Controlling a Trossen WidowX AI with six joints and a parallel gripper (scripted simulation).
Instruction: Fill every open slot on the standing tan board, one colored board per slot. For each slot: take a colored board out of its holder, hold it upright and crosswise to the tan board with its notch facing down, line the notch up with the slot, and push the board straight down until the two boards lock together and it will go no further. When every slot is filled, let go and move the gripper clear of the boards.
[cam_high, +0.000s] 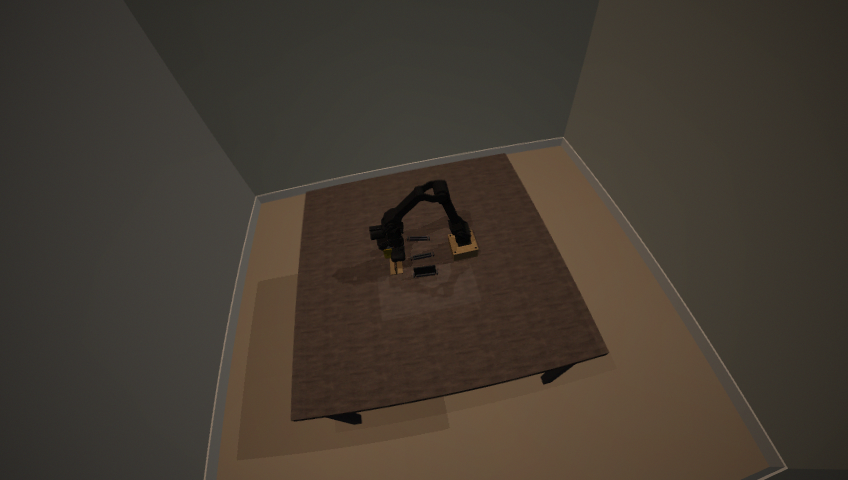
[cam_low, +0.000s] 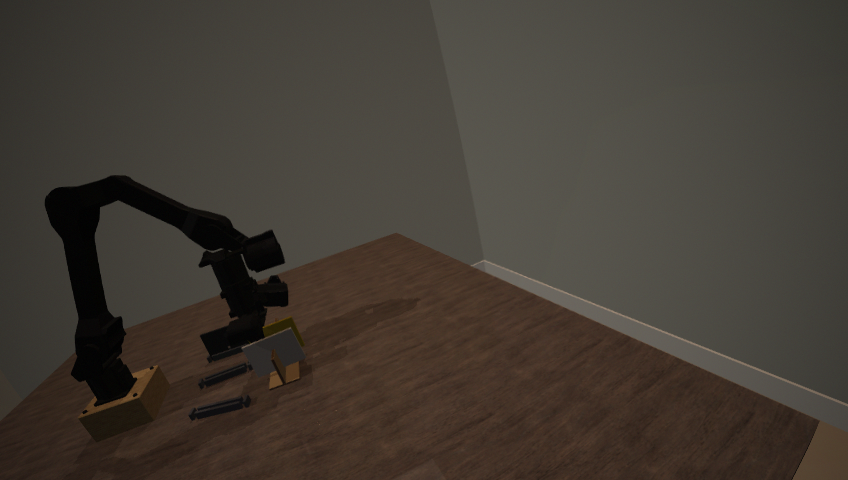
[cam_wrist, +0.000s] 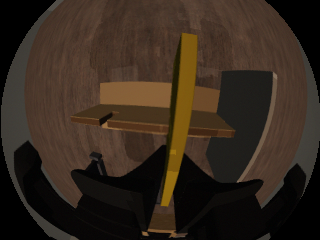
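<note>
Right now my gripper tip is 3 cm short of the yellow board and 1 cm below it. Also, from my gripper tip: tan board: 3 cm ahead, 1 cm below; dark board: 10 cm behind, 12 cm to the left, 1 cm below.
</note>
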